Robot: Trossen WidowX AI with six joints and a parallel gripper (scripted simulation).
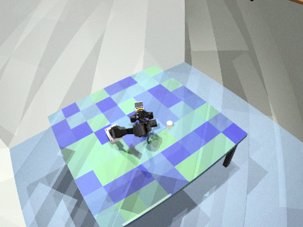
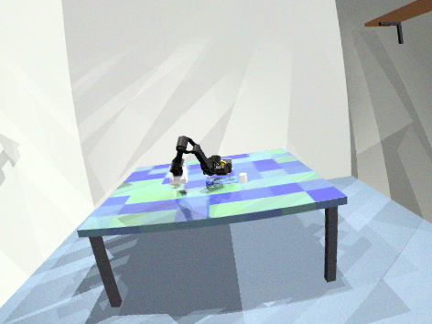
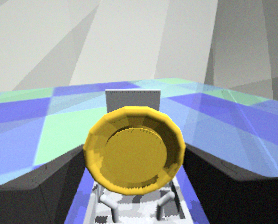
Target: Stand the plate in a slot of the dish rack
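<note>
Now: the yellow plate 1 cm to the right of my gripper tip. The rest, counted from my gripper tip: small blue object 19 cm to the right, 11 cm behind, 5 cm below; small white cup 25 cm to the right, 11 cm ahead, 3 cm below; dish rack 3 cm below, 2 cm to the left, 1 cm ahead.
</note>
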